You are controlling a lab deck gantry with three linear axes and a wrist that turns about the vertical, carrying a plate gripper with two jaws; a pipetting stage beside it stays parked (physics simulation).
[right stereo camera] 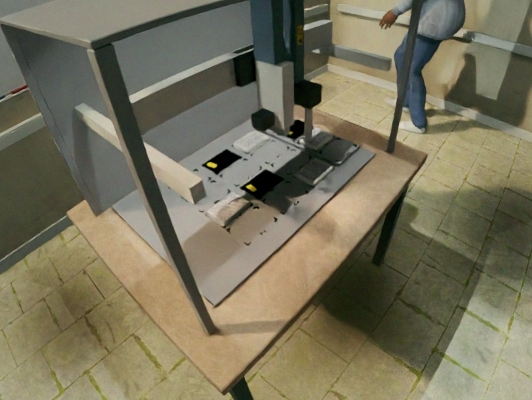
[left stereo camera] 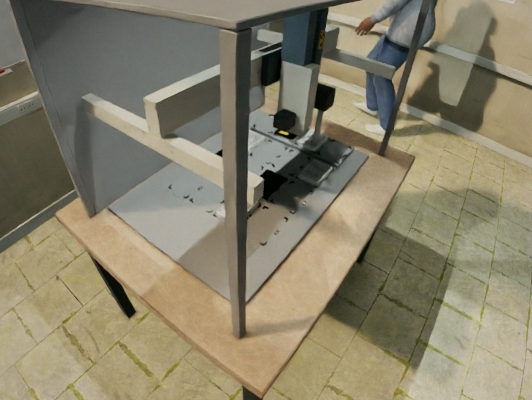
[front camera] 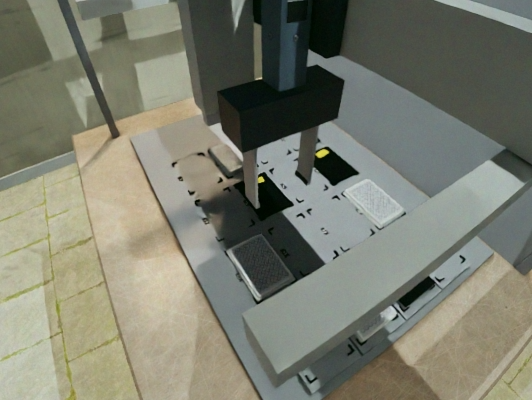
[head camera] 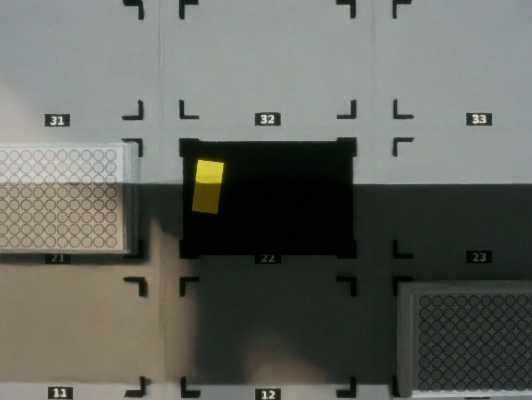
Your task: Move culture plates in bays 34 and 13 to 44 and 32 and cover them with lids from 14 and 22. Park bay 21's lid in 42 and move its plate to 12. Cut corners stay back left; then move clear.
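Where they show: gripper, fingertip midpoint: (right stereo camera: 295, 134) (front camera: 278, 189); robot's base at its link origin: (right stereo camera: 247, 244) (left stereo camera: 263, 244) (front camera: 173, 164).
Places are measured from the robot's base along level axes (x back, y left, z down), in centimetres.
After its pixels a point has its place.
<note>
My gripper (front camera: 278, 194) @(x -35.8, y 10.5, z -15.9 cm) is open and empty, its jaws hanging above the deck beside bay 22. A ringed plate (front camera: 260, 265) @(x -39.8, y 4.1, z -1.4 cm) (head camera: 467, 342) @(x -37.4, y 4.4, z -1.4 cm) (right stereo camera: 314, 172) @(x -38.0, y 3.4, z -1.5 cm) sits in bay 13; another (head camera: 60, 200) @(x -7.6, y 14.9, z -1.4 cm) (front camera: 225, 159) @(x -7.3, y 12.6, z -1.4 cm) (right stereo camera: 227, 210) @(x -5.1, y 14.0, z -1.5 cm) sits in bay 21. I cannot tell whether either has a lid. A black slab with a yellow tag (head camera: 285, 200) @(x -24.1, y 14.8, z -0.8 cm) (front camera: 270, 199) @(x -25.5, y 15.5, z -0.8 cm) (right stereo camera: 262, 184) @(x -22.0, y 14.2, z -0.8 cm) fills bay 22. Similar black slabs appear at bay 42 (front camera: 336, 167) @(x -25.0, y 36.7, z -0.8 cm) (right stereo camera: 223, 162) @(x -22.2, y 34.7, z -0.8 cm) and bay 34 (front camera: 417, 292) @(x -61.2, y 25.2, z -3.1 cm) (right stereo camera: 295, 129) @(x -54.7, y 25.1, z -3.1 cm). Bays 32 and 12 hold nothing visible in the head view. Bays 14 and 44 are partly hidden or too small to judge.
White plates stand at bay 43 (front camera: 374, 202) @(x -39.8, y 35.8, z -1.4 cm) (right stereo camera: 251, 141) @(x -38.5, y 35.4, z -1.4 cm) and bay 24 (front camera: 377, 324) @(x -61.3, y 14.7, z -2.9 cm) (right stereo camera: 320, 137) @(x -56.4, y 13.6, z -2.9 cm). A thick grey beam (front camera: 385, 270) @(x -62.5, y -1.4, z -40.0 cm) crosses the front view and hides part of the deck. The gantry column and corner posts (left stereo camera: 235, 175) @(x 27.1, y -12.3, z -50.5 cm) (right stereo camera: 150, 190) @(x 26.2, y -12.5, z -47.6 cm) stand around the deck.
</note>
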